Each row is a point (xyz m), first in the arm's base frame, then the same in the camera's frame.
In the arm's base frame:
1: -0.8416 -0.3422 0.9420
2: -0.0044 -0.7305 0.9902
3: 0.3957 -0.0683 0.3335
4: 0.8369 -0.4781 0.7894
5: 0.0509 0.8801 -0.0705
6: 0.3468 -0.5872 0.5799
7: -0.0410 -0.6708 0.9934
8: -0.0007 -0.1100 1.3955
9: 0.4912 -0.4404 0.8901
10: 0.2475 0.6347 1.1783
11: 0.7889 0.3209 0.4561
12: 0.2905 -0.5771 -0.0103
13: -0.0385 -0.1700 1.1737
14: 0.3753 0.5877 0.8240
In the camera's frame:
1: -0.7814 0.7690 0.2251
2: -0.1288 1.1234 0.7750
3: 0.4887 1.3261 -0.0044
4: 0.5857 1.6613 0.6653
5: 0.3427 1.3570 -1.0812
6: 0.3757 1.1753 0.5404
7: -0.1676 1.1329 0.7174
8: -0.4896 1.6814 0.4466
9: 0.2575 1.5233 0.5997
10: -0.2840 2.0896 -0.2275
11: 0.6381 1.8435 -0.1808
12: 0.7162 0.7978 0.2350
13: -0.3637 1.4965 0.3818
14: 0.0488 1.9372 -0.3276

